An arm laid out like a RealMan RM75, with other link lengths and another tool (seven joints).
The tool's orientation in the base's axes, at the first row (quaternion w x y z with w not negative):
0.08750, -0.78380, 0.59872, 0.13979
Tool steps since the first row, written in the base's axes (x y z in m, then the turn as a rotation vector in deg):
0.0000, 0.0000, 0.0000, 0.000, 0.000, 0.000
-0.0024, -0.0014, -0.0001, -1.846, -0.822, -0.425
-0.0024, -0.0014, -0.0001, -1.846, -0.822, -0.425
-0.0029, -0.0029, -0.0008, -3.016, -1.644, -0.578
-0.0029, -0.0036, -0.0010, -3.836, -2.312, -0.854
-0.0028, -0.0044, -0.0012, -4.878, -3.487, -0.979
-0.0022, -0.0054, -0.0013, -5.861, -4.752, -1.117
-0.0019, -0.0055, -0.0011, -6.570, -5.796, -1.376
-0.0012, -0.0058, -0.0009, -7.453, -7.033, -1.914
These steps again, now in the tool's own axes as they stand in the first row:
0.0000, 0.0000, 0.0000, 0.000, 0.000, 0.000
0.0007, 0.0027, -0.0001, 0.439, 1.985, 0.363
0.0007, 0.0027, -0.0001, 0.439, 1.985, 0.363
0.0022, 0.0035, 0.0002, 0.954, 3.327, 0.391
0.0029, 0.0037, 0.0002, 1.454, 4.287, 0.542
0.0037, 0.0038, 0.0001, 2.314, 5.602, 0.422
0.0048, 0.0035, -0.0002, 3.276, 6.883, 0.279
0.0049, 0.0033, -0.0004, 4.141, 7.837, 0.287
0.0053, 0.0027, -0.0008, 5.230, 9.003, 0.520

